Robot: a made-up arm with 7 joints. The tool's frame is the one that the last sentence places.
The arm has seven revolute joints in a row. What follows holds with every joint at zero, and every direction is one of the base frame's. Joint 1 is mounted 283.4 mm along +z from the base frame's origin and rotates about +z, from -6.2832 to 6.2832 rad. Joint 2 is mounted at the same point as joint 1 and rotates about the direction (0, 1, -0.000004), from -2.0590 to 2.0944 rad. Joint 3 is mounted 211.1 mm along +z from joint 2 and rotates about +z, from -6.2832 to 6.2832 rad. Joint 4 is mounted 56.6 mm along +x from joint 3 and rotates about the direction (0, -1, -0.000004), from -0.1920 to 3.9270 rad. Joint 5 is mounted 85.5 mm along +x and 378.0 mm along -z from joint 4 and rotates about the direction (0, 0.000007, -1), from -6.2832 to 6.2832 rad. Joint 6 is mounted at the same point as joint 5 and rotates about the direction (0, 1, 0.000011), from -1.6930 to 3.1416 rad. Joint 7 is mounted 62.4 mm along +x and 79.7 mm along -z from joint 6 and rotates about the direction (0, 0.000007, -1), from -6.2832 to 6.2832 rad. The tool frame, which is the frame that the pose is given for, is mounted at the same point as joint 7; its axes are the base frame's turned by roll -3.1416, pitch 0.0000 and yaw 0.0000 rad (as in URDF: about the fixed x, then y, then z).
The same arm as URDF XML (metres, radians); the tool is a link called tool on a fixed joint. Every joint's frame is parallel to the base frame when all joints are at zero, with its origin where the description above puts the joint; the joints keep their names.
<robot name="arm">
<joint name="joint 1" type="revolute"><parent link="base_link"/><child link="link1"/><origin xyz="0 0 0.2834" rpy="0 0 0"/><axis xyz="0 0 1"/><limit lower="-6.2832" upper="6.2832"/></joint>
<joint name="joint 2" type="revolute"><parent link="link1"/><child link="link2"/><origin xyz="0 0 0" rpy="0 0 0"/><axis xyz="0 1 0"/><limit lower="-2.059" upper="2.0944"/></joint>
<joint name="joint 3" type="revolute"><parent link="link2"/><child link="link3"/><origin xyz="0 0 0.2111" rpy="0 0 0"/><axis xyz="0 0 1"/><limit lower="-6.2832" upper="6.2832"/></joint>
<joint name="joint 4" type="revolute"><parent link="link3"/><child link="link4"/><origin xyz="0.0566 0 0" rpy="0 0 0"/><axis xyz="0 -1 0"/><limit lower="-0.192" upper="3.927"/></joint>
<joint name="joint 5" type="revolute"><parent link="link4"/><child link="link5"/><origin xyz="0.0855 0 -0.378" rpy="0 0 0"/><axis xyz="0 0 -1"/><limit lower="-6.2832" upper="6.2832"/></joint>
<joint name="joint 6" type="revolute"><parent link="link5"/><child link="link6"/><origin xyz="0 0 0" rpy="0 0 0"/><axis xyz="0 1 0"/><limit lower="-1.693" upper="3.1416"/></joint>
<joint name="joint 7" type="revolute"><parent link="link6"/><child link="link7"/><origin xyz="0.0624 0 -0.0797" rpy="0 0 0"/><axis xyz="0 0 -1"/><limit lower="-6.2832" upper="6.2832"/></joint>
<joint name="tool_joint" type="fixed"><parent link="link7"/><child link="tool"/><origin xyz="0 0 0" rpy="3.1416 0 0"/></joint>
<link name="base_link"/>
<link name="link1"/>
<link name="link2"/>
<link name="link3"/>
<link name="link4"/>
<link name="link5"/>
<link name="link6"/>
<link name="link7"/>
<link name="tool"/>
</robot>

